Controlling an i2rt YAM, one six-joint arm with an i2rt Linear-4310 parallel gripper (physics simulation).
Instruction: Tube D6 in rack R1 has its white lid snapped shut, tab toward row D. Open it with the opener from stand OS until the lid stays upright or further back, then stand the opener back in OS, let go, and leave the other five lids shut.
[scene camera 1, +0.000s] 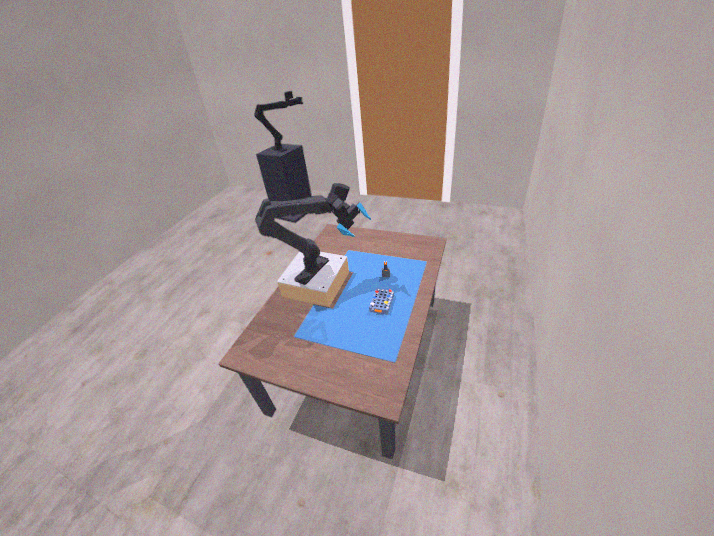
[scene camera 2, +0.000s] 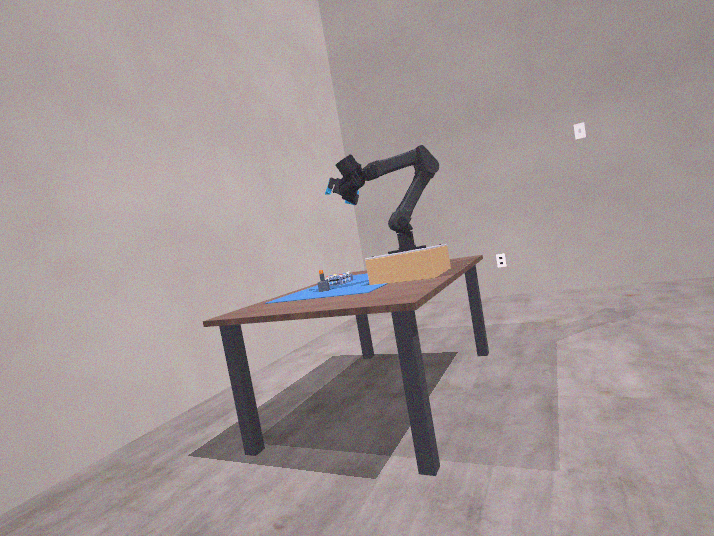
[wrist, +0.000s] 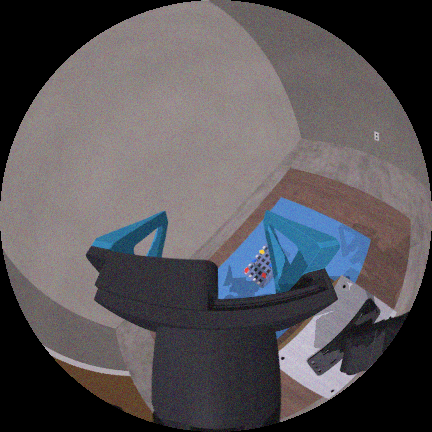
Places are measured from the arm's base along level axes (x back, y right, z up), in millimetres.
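Pixels of known places: gripper, fingertip midpoint: (scene camera 1: 362, 227) (scene camera 2: 335, 197) (wrist: 215, 215); arm's base at its link origin: (scene camera 1: 312, 270) (scene camera 2: 407, 250) (wrist: 347, 338).
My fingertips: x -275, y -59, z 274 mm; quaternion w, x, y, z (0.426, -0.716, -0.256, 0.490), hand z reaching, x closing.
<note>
Ahead of a thing's pixels: the offset from my fingertips to its middle. Level surfaces: height alone.
My gripper (scene camera 1: 354, 220) (scene camera 2: 337, 196) (wrist: 215, 215) is open and empty, its blue fingers wide apart, high above the table and well away from the rack and stand. The rack R1 @[dx -84, dy +27, dz -355 mm] (scene camera 1: 381, 301) (scene camera 2: 340, 279) (wrist: 258, 269) stands on the blue mat with several small coloured lids in it. The lids are too small to tell which is D6 or how each one sits. The opener @[dx -10, dy -163, dz -330 mm] (scene camera 1: 385, 264) (scene camera 2: 321, 273), dark with an orange top, stands upright in the stand OS @[dx -10, dy -163, dz -356 mm] (scene camera 1: 385, 273) (scene camera 2: 323, 285). The stand does not show in the wrist view.
The blue mat @[dz -376 mm] (scene camera 1: 346, 337) (scene camera 2: 299, 297) (wrist: 285, 206) lies on the brown table @[dz -379 mm] (scene camera 1: 322, 383) (scene camera 2: 397, 299) (wrist: 387, 220). The arm's base is on a wooden box with a white top (scene camera 1: 290, 276) (scene camera 2: 406, 267) (wrist: 300, 357), beside the mat. A dark pedestal (scene camera 1: 282, 173) stands behind the table.
</note>
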